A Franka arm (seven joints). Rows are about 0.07 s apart.
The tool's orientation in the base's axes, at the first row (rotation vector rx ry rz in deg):
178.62, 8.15, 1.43
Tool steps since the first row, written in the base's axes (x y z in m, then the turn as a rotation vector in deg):
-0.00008, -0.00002, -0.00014, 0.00, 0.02, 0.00
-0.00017, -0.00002, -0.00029, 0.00, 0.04, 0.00
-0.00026, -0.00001, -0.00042, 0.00, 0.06, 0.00
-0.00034, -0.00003, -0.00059, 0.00, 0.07, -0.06
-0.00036, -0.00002, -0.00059, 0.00, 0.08, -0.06
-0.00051, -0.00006, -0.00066, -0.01, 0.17, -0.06
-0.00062, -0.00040, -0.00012, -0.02, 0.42, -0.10
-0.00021, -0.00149, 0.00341, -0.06, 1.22, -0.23
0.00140, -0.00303, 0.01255, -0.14, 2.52, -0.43
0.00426, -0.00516, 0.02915, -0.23, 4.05, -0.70
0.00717, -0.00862, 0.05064, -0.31, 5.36, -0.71
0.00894, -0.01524, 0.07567, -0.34, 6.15, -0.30
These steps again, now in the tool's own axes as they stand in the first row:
-0.00008, 0.00001, 0.00014, 0.00, -0.02, 0.00
-0.00018, 0.00000, 0.00029, 0.00, -0.04, 0.00
-0.00027, -0.00002, 0.00042, 0.01, -0.06, 0.00
-0.00035, -0.00001, 0.00058, 0.01, -0.07, 0.06
-0.00037, -0.00003, 0.00058, 0.01, -0.08, 0.06
-0.00052, 0.00000, 0.00065, 0.00, -0.17, 0.06
-0.00066, 0.00034, 0.00012, 0.02, -0.42, 0.09
-0.00029, 0.00154, -0.00338, 0.05, -1.23, 0.20
0.00131, 0.00341, -0.01246, 0.08, -2.53, 0.38
0.00421, 0.00615, -0.02896, 0.13, -4.07, 0.61
0.00711, 0.01032, -0.05033, 0.17, -5.38, 0.60
0.00865, 0.01761, -0.07519, 0.22, -6.16, 0.17

